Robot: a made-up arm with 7 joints.
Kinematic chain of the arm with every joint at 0, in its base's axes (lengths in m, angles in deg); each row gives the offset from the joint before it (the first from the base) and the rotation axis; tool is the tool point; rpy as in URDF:
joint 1: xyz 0.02 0 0.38 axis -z
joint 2: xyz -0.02 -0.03 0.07 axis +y
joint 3: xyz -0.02 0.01 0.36 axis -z
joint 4: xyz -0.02 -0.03 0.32 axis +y
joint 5: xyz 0 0 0.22 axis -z
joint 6: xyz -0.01 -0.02 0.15 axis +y
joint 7: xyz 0 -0.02 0.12 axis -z
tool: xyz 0.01 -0.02 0.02 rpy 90 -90 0
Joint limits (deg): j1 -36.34..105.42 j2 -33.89..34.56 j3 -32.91..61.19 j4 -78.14..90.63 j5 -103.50..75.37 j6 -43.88..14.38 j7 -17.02..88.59
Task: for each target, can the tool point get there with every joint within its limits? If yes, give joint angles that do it. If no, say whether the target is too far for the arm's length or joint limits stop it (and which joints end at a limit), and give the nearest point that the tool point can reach.
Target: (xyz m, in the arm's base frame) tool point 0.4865 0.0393 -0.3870
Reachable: no: joint limits stop it (at a limit: joint 2, joint 4, joint 5) | nearest point 0.7060 0.0578 0.6807 | short by 1.090 m
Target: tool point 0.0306 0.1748 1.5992
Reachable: yes | joints 25.62 8.42 52.09 -35.16 -63.45 6.51 -4.30
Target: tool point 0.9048 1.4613 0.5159
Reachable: no: too far | nearest point 0.4144 0.8084 0.8148 | short by 0.870 m
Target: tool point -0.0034 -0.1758 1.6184
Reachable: yes | joints -13.30 5.44 -11.88 -19.98 -67.02 -21.99 36.89
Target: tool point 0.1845 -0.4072 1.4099
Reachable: yes | joints 12.47 7.86 44.36 45.52 -80.96 -32.67 71.32
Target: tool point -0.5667 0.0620 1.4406
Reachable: yes | joints -0.27 -11.98 28.70 -32.84 8.64 -13.42 -6.91
